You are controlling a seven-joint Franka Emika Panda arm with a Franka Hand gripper.
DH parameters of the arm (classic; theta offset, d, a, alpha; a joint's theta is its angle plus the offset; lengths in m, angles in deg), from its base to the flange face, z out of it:
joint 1: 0 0.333 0 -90
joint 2: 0 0 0 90
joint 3: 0 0.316 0.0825 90
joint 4: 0 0 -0.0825 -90
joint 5: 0 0.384 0 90
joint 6: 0 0 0.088 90
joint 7: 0 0.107 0 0
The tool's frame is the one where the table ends.
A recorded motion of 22 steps. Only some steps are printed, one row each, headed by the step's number.
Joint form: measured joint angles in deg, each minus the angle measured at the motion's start. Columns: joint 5, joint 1, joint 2, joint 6, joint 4, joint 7, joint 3.
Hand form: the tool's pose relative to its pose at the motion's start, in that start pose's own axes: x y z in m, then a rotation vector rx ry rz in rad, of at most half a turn. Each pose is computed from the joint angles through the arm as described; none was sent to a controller.
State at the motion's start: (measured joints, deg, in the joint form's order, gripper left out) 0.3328 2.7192 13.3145 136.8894 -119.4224 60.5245 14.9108
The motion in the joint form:
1: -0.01 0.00 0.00 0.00 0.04 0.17 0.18
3: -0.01 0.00 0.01 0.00 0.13 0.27 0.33
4: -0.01 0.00 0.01 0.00 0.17 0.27 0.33
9: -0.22 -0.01 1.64 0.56 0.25 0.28 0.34
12: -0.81 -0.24 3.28 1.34 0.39 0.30 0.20
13: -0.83 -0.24 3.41 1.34 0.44 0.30 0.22
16: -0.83 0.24 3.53 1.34 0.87 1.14 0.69
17: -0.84 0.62 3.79 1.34 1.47 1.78 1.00
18: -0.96 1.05 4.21 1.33 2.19 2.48 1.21
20: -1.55 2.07 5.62 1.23 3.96 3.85 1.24
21: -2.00 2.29 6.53 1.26 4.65 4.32 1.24
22: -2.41 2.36 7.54 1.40 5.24 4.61 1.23
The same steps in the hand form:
1: -0.0015 -0.0011 -0.0003 0.0010 -0.0004 -0.0002
3: -0.0025 -0.0023 -0.0008 0.0026 -0.0004 -0.0009
4: -0.0024 -0.0025 -0.0011 0.0032 -0.0001 -0.0009
9: -0.0016 -0.0019 0.0135 -0.0087 -0.0120 -0.0011
12: 0.0026 0.0002 0.0274 -0.0190 -0.0169 0.0003
13: 0.0025 0.0000 0.0283 -0.0199 -0.0179 -0.0001
16: -0.0047 -0.0067 0.0268 -0.0138 -0.0188 -0.0013
17: -0.0092 -0.0128 0.0254 -0.0072 -0.0190 -0.0014
18: -0.0131 -0.0190 0.0248 -0.0019 -0.0188 -0.0008
20: -0.0182 -0.0310 0.0273 0.0023 -0.0177 -0.0001
21: -0.0184 -0.0343 0.0318 -0.0007 -0.0183 0.0001
22: -0.0174 -0.0363 0.0378 -0.0046 -0.0200 0.0005

